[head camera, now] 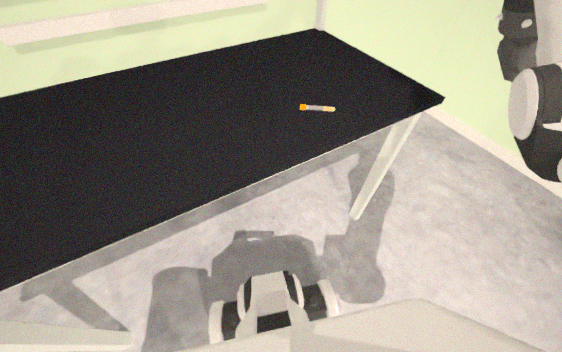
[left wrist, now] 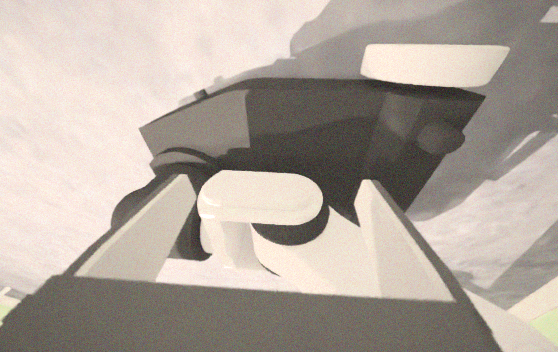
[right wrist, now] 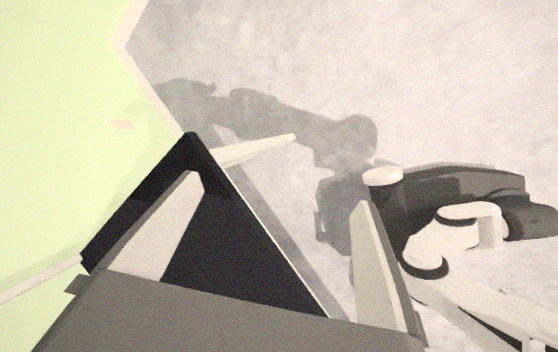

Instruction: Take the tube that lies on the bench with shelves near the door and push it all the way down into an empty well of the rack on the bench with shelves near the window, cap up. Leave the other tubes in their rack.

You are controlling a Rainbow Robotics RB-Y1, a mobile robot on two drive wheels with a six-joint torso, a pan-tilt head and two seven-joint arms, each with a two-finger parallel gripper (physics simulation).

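Frame: origin at the robot's base, x ahead, y left, z up, level; metres.
Seen in the pictures: left gripper, between the fingertips: (left wrist: 272, 188); right gripper, between the fingertips: (head camera: 510, 86) (right wrist: 276, 194).
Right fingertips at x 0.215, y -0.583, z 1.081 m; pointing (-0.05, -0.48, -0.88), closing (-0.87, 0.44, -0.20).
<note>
Pixels of each thing's top centre, then the offset from my right fingertips to it. "pt": a spot on its surface instead. Level surfaces: height alone.
- tube, centre of its top: (head camera: 317, 105) 0.218 m ahead, 0.350 m left, 0.147 m down
- black bench top, height of its surface: 0.166 m down
- pale bench leg, a spot on its surface: (right wrist: 255, 149) pt 0.219 m ahead, 0.035 m right, 0.440 m down
- grey floor, height of its surface: 1.081 m down
The tube (head camera: 318, 108) lies on its side on the black bench top (head camera: 150, 150) (right wrist: 225, 250), towards the bench's right end in the head view. Its orange cap points left and its contents look pale orange. My right gripper (right wrist: 276, 194) is open and empty, high near a corner of the bench. The tube does not show in the right wrist view. My left gripper (left wrist: 272, 188) is open and empty, above the robot's own base and away from the bench. The rack and the other tubes do not show in these views.
A pale shelf board (head camera: 125, 20) runs along the green wall above the bench's back edge. A pale bench leg (head camera: 385, 167) (right wrist: 255, 149) stands under the right end. The robot's dark base (left wrist: 310, 120) (right wrist: 430, 187) stands on the grey floor (head camera: 475, 225).
</note>
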